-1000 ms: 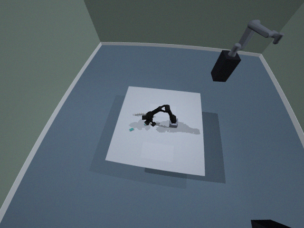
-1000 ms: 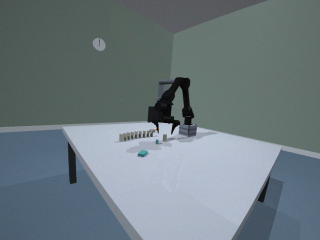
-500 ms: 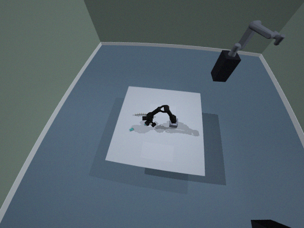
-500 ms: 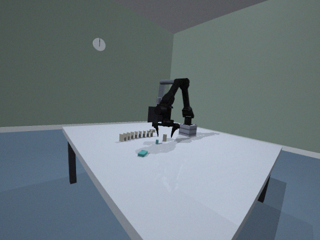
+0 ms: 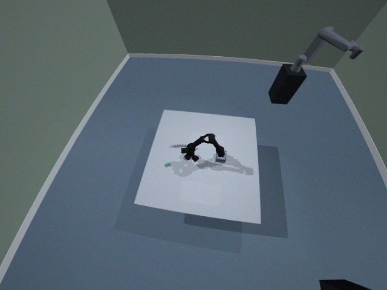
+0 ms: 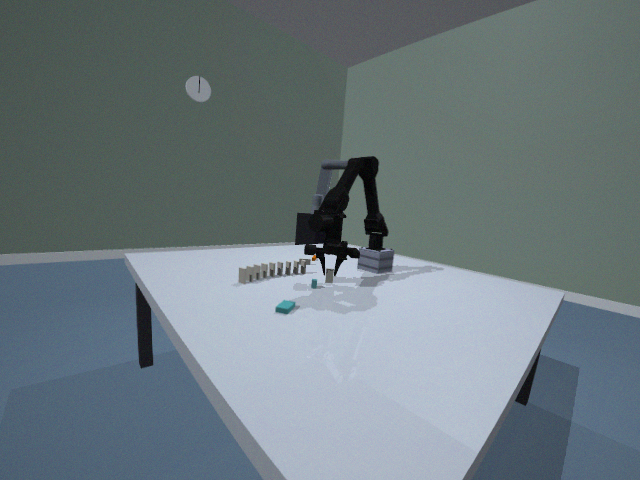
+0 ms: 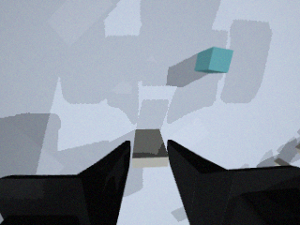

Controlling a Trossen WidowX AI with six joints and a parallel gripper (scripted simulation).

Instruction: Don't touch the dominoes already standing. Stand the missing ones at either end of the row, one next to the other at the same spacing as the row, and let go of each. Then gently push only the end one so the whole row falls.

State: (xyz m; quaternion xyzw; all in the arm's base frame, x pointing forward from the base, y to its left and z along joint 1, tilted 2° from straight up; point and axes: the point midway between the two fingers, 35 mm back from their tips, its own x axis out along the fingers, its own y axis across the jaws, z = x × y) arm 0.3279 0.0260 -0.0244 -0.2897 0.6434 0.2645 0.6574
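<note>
My gripper tip is now 240 mm past the orange piece, 310 mm to the left of it and 20 mm above it. From my gripper tip the other things lie so: flat teal block: 280 mm ahead, 100 mm to the left, 20 mm below.
</note>
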